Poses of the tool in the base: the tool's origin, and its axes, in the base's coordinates. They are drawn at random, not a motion.
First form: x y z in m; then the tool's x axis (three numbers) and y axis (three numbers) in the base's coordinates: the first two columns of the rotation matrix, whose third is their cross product.
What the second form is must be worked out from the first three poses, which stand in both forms.
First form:
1: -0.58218 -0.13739 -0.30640 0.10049 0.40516 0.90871 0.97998 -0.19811 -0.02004
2: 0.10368 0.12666 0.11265 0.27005 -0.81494 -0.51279 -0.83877 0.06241 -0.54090
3: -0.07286 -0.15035 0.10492 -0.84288 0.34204 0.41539 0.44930 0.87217 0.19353
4: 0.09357 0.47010 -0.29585 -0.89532 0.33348 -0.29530 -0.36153 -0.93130 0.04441
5: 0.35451 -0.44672 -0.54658 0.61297 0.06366 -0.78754 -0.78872 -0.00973 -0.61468
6: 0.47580 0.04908 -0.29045 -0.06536 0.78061 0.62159 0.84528 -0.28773 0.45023
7: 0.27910 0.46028 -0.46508 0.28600 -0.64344 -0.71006 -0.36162 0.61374 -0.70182
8: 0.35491 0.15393 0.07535 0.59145 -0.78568 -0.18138 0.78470 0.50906 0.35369
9: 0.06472 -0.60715 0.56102 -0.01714 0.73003 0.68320 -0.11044 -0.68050 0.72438
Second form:
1:
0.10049 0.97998 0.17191 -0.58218
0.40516 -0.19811 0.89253 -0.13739
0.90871 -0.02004 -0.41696 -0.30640
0 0 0 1

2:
0.27005 -0.83877 0.47280 0.10368
-0.81494 0.06241 0.57618 0.12666
-0.51279 -0.54090 -0.66669 0.11265
0 0 0 1

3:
-0.84288 0.44930 -0.29610 -0.07286
0.34204 0.87217 0.34976 -0.15035
0.41539 0.19353 -0.88881 0.10492
0 0 0 1

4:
-0.89532 -0.36153 -0.26020 0.09357
0.33348 -0.93130 0.14652 0.47010
-0.29530 0.04441 0.95437 -0.29585
0 0 0 1

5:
0.61297 -0.78872 -0.04679 0.35451
0.06366 -0.00973 0.99793 -0.44672
-0.78754 -0.61468 0.04425 -0.54658
0 0 0 1

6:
-0.06536 0.84528 0.53030 0.47580
0.78061 -0.28773 0.55484 0.04908
0.62159 0.45023 -0.64103 -0.29045
0 0 0 1

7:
0.28600 -0.36162 0.88737 0.27910
-0.64344 0.61374 0.45749 0.46028
-0.71006 -0.70182 -0.05715 -0.46508
0 0 0 1

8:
0.59145 0.78470 -0.18555 0.35491
-0.78568 0.50906 -0.35152 0.15393
-0.18138 0.35369 0.91761 0.07535
0 0 0 1

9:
-0.01714 -0.11044 0.99374 0.06472
0.73003 -0.68050 -0.06304 -0.60715
0.68320 0.72438 0.09229 0.56102
0 0 0 1

